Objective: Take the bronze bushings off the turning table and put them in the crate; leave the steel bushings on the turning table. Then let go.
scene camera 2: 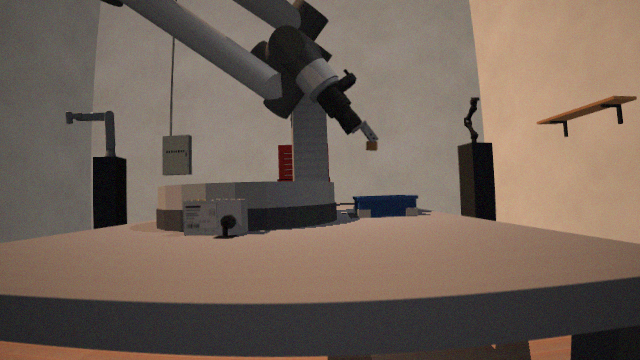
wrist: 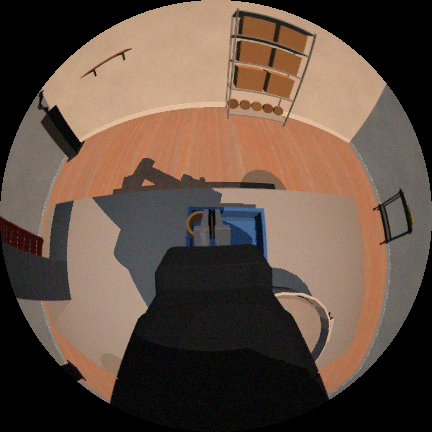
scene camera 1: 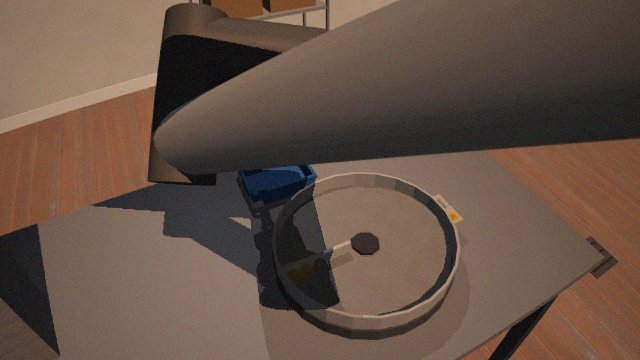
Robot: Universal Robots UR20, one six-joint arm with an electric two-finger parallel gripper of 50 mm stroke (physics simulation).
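Places are measured from the arm's base along level axes (x back, y up, z left), in metres.
Where they show: gripper, fingertip midpoint: (scene camera 2: pixel 375 141) (wrist: pixel 211 217).
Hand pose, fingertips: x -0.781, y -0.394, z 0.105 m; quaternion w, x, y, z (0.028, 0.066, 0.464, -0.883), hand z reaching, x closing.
Observation:
Each offset is from my fingertips to the top centre of the thing. "spot": to the spot under its first point.
My gripper (scene camera 2: pixel 370 138) (wrist: pixel 211 217) is shut on the wall of a bronze bushing {dx +0.016, dy +0.004, dz -0.006 m} (scene camera 2: pixel 371 145) (wrist: pixel 189 223). In the wrist view they are over the left part of the blue crate {dx -0.035, dy -0.156, dz +0.000 m} (scene camera 1: pixel 277 186) (scene camera 2: pixel 385 206) (wrist: pixel 263 235); scene camera 2 shows them well above its rim. The arm hides the gripper in scene camera 1. The crate stands beside the round turning table (scene camera 1: pixel 370 322) (scene camera 2: pixel 280 194) (wrist: pixel 300 315). Bronze bushings {dx +0.096, dy -0.128, dz -0.346 m} (scene camera 1: pixel 301 273) stand in shadow on the turning table in scene camera 1. Darker shapes beside them are too dim to tell apart.
A thin bar {spot: dx +0.002, dy -0.120, dz -0.345 m} (scene camera 1: pixel 342 246) runs from the dark hub {dx -0.062, dy -0.145, dz -0.352 m} (scene camera 1: pixel 365 243) toward the turning table's rim. A labelled box {spot: dx -0.299, dy -0.148, dz -0.389 m} (scene camera 1: pixel 446 207) (scene camera 2: pixel 215 217) is at the turning table's outer side. The thick arm (scene camera 1: pixel 400 90) crosses above the crate in scene camera 1. A shelf rack (wrist: pixel 230 75) stands beyond the table.

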